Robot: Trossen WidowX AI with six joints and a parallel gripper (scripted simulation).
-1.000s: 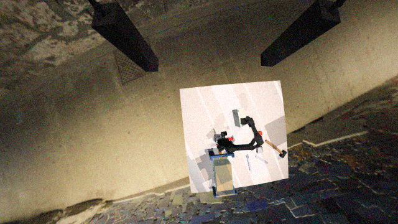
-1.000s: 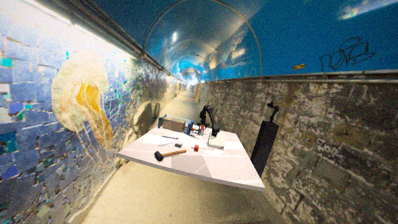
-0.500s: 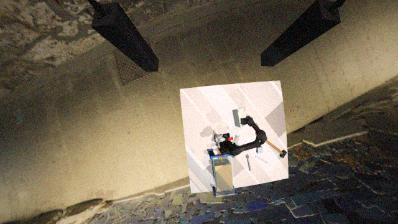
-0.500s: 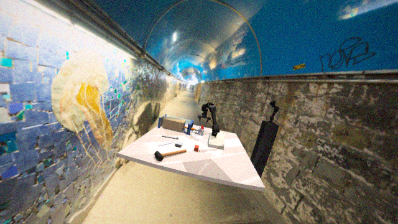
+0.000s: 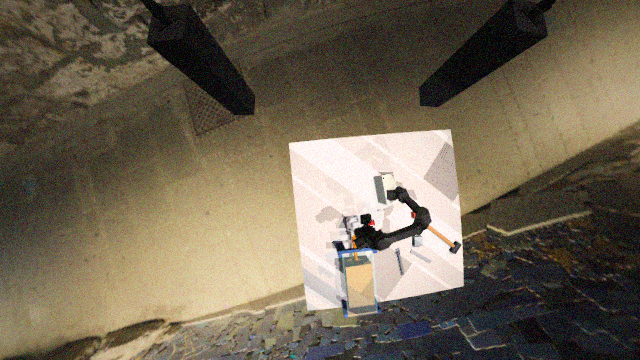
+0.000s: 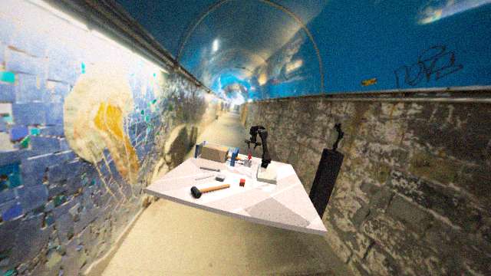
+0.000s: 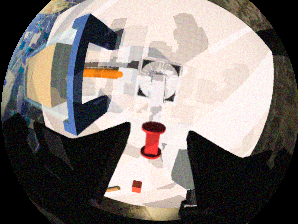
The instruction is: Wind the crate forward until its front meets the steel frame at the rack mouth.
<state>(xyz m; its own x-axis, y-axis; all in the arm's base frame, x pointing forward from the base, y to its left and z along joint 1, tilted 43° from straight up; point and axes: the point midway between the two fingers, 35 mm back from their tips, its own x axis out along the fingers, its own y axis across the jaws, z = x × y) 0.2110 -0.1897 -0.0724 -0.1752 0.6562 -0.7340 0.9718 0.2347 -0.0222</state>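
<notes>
Now: gripper tip 10 mm past the dark red knob, 60 mm to the right of it and 90 mm above it. The rest, counted from my gripper tip: winch handle 20 mm to the left, 120 mm below; then hand winch 50 mm to the right, 190 mm below; then blue steel frame 170 mm ahead, 20 mm to the right, 120 mm below.
</notes>
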